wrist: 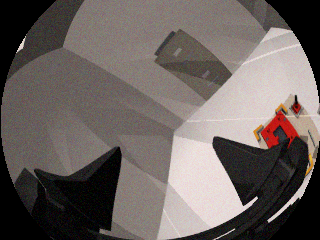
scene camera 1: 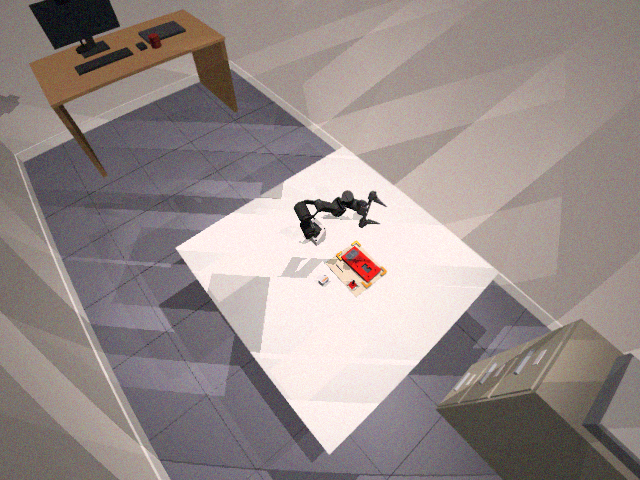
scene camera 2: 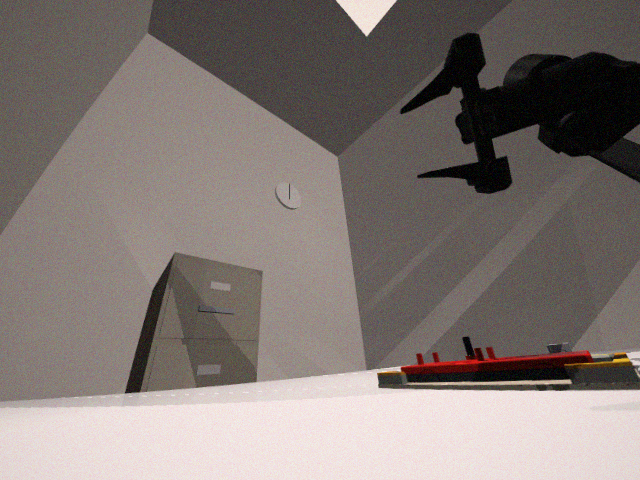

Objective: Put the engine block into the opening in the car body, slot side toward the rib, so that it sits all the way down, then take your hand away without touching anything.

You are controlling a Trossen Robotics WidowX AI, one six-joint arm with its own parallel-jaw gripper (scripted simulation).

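Note:
A red car body (scene camera 1: 354,258) is part of the scene, and so is the gripper (scene camera 2: 409,144), which appears in the wrist view as well (wrist: 169,147). The gripper is open and holds nothing.

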